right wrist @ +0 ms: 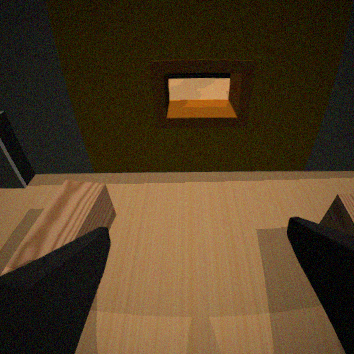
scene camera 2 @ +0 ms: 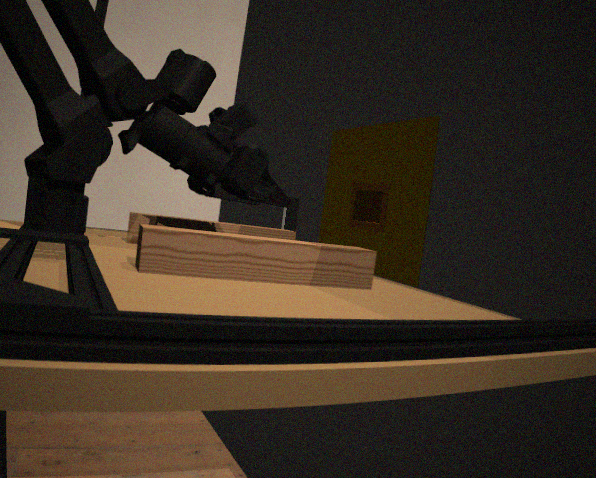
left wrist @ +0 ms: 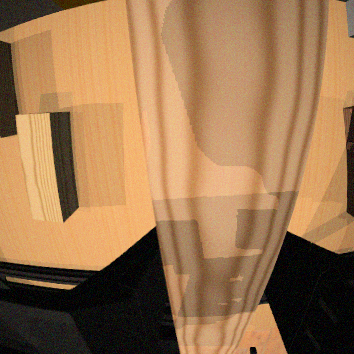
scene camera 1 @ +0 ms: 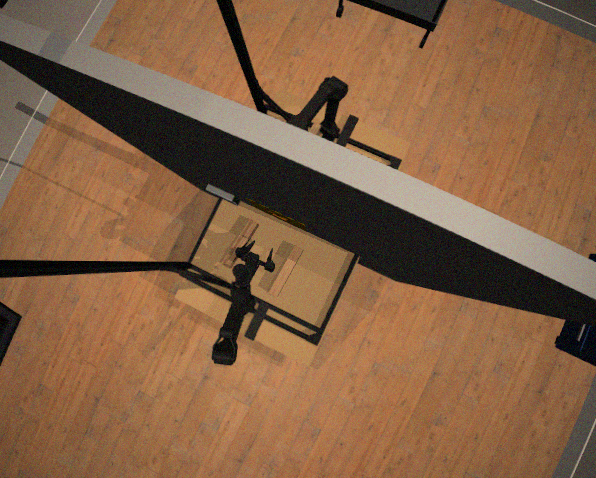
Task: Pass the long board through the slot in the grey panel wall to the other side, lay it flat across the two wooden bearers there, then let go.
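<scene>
The long board [left wrist: 225, 125] runs up the middle of the left wrist view, and my left gripper [left wrist: 208, 227] is shut on it. My right gripper [scene camera 1: 261, 247] [scene camera 2: 290, 201] [right wrist: 199, 232] is open and empty above the table, between the two wooden bearers. One bearer [scene camera 1: 286, 270] [scene camera 2: 250, 255] [right wrist: 345, 210] and the other bearer [scene camera 1: 247, 235] [scene camera 2: 135, 220] [right wrist: 65, 215] lie apart, side by side. The slot [scene camera 2: 370, 187] [right wrist: 160, 95] opens through a yellow area of the grey panel wall [scene camera 1: 300, 185] [scene camera 2: 500, 150]. No board end shows in the slot. The left gripper is hidden in scene camera 1.
The left arm [scene camera 1: 330, 90] stands behind the wall. A grey box [scene camera 1: 220, 192] [scene camera 2: 252, 215] [right wrist: 17, 150] stands at the wall's foot. A wooden block [left wrist: 40, 165] stands left of the board in the left wrist view. A dark frame bar [scene camera 2: 300, 340] crosses the table's near edge.
</scene>
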